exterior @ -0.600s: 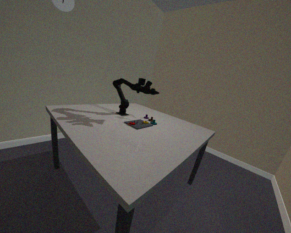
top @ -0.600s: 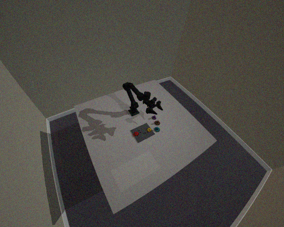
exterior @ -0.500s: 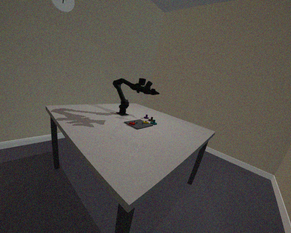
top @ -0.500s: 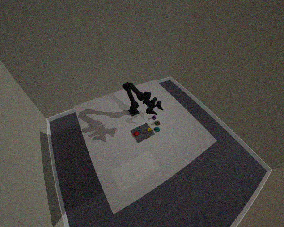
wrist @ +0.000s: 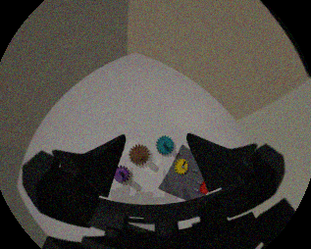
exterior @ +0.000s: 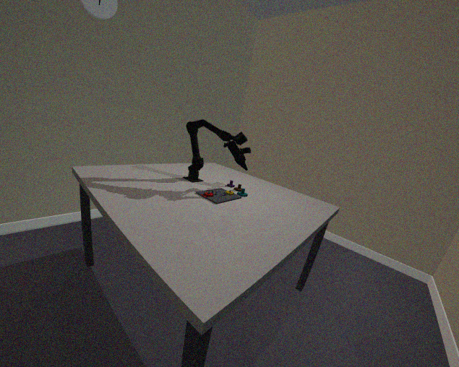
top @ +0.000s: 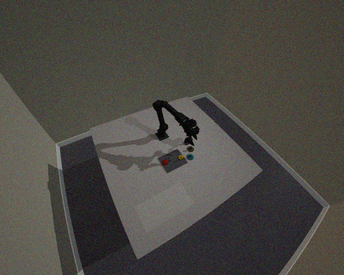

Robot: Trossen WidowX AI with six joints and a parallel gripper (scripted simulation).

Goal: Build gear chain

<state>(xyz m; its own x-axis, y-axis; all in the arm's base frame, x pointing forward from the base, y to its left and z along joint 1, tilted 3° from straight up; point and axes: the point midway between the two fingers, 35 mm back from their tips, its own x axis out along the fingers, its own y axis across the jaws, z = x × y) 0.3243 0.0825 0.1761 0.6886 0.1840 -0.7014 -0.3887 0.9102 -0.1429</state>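
The purple gear lies 110 mm behind my gripper tip, 30 mm to the left of it and 130 mm below it. Round my gripper tip: brown gear 30 mm behind, 10 mm to the left, 130 mm below; then yellow gear 20 mm behind, 140 mm to the right, 130 mm below; then teal gear 30 mm ahead, 60 mm to the right, 130 mm below.
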